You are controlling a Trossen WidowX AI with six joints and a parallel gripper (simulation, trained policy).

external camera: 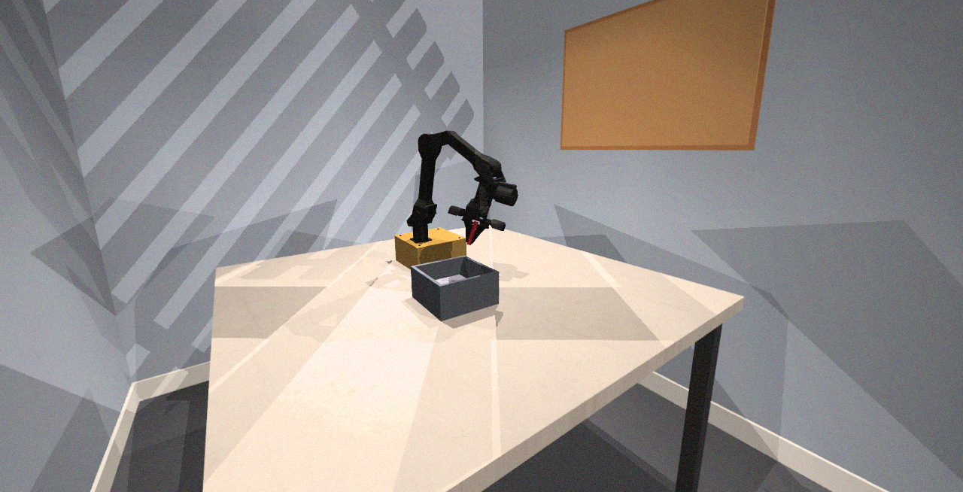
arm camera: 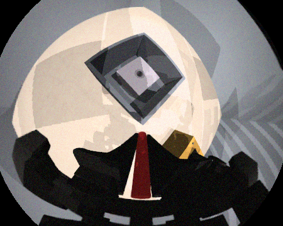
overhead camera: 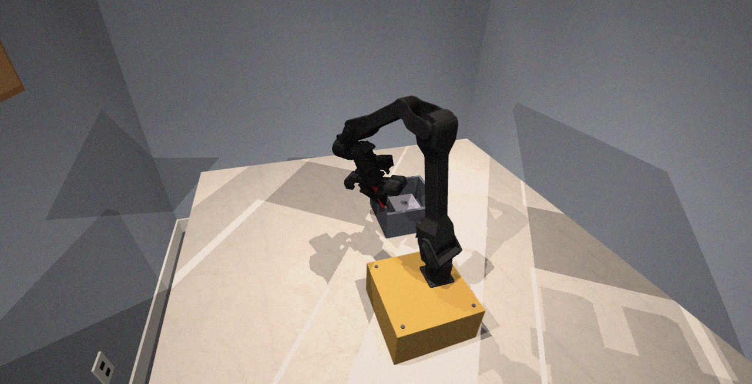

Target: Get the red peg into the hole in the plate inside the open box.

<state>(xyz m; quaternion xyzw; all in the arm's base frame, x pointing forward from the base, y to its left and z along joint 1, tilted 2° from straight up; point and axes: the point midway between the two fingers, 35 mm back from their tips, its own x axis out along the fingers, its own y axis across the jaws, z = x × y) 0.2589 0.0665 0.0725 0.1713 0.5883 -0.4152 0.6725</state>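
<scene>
Now: the pale plate 9 cm ahead of my gripper tip, 11 cm to the right of it and 9 cm below it. The rest, counted from my gripper tip: dark grey box: 9 cm ahead, 11 cm to the right, 11 cm below; then red peg: 1 cm to the left, 3 cm above.
</scene>
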